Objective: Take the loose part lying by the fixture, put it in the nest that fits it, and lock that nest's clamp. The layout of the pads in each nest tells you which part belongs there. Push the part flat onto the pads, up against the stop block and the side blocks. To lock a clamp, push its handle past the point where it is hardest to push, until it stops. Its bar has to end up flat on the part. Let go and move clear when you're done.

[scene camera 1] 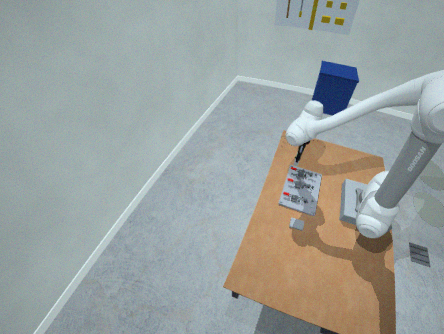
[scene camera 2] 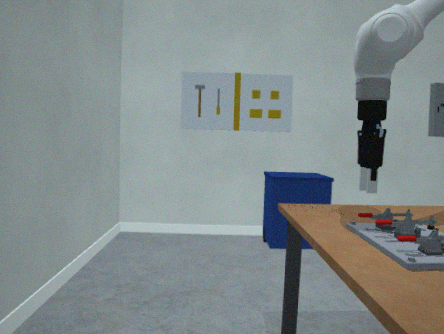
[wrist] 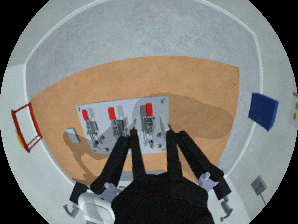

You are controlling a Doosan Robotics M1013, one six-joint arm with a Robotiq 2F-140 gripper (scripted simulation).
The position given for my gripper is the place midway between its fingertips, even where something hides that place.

Note:
I see my gripper [scene camera 2: 367,191] and a grey fixture plate [scene camera 1: 288,187].
My gripper is seen too in the wrist view [wrist: 150,120]. The grey fixture plate is seen too in the wrist view [wrist: 128,109].

